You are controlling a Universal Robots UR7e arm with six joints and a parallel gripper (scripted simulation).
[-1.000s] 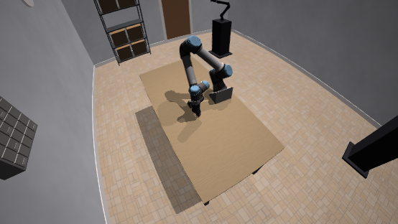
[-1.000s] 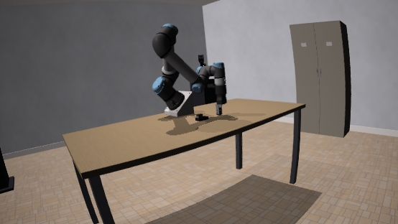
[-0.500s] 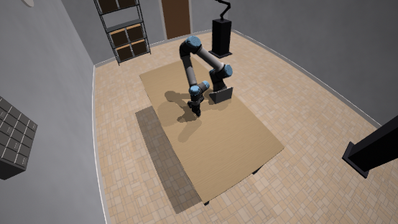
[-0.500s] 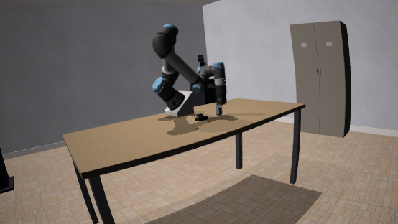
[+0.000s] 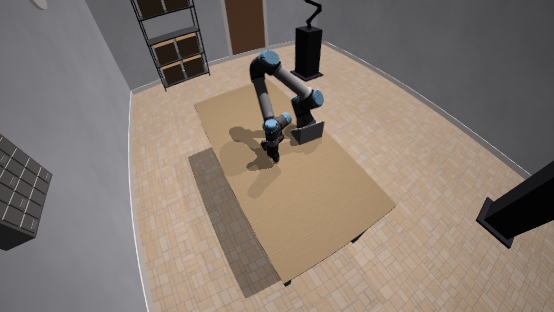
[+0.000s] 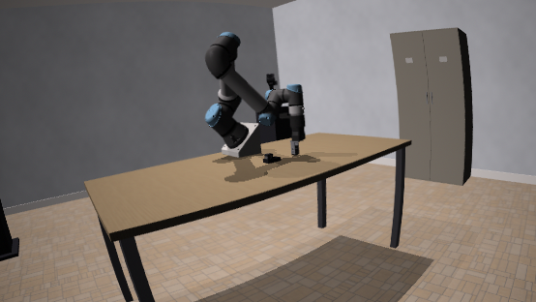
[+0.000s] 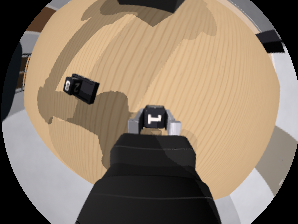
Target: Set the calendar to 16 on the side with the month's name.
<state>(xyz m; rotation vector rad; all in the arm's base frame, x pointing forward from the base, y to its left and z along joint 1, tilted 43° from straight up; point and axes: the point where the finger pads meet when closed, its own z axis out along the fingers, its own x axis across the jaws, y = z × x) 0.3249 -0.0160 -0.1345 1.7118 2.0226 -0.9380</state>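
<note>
Now: the black date cube 10 mm below my hand. The rest, counted from my hand: dark calendar tray: 160 mm to the right, 20 mm below, 10 mm behind.
</note>
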